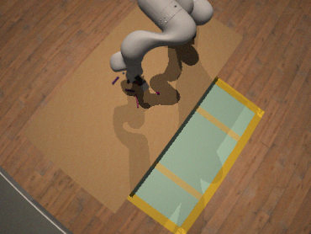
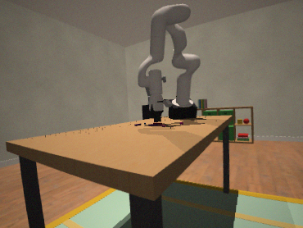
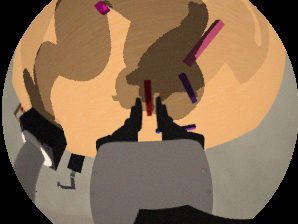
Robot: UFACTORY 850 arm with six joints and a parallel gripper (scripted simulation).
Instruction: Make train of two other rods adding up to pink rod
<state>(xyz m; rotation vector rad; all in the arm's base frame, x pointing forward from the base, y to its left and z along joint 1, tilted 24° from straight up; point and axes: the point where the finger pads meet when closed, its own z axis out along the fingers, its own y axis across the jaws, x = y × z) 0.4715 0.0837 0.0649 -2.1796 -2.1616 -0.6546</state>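
Now: the red rod 3 cm below my hand. Also, from my hand: magenta rod 15 cm to the left, 5 cm behind, 3 cm below; tiny blue rod 10 cm to the right, 3 cm below, 2 cm ahead; pink rod 10 cm to the left, 8 cm ahead, 3 cm below.
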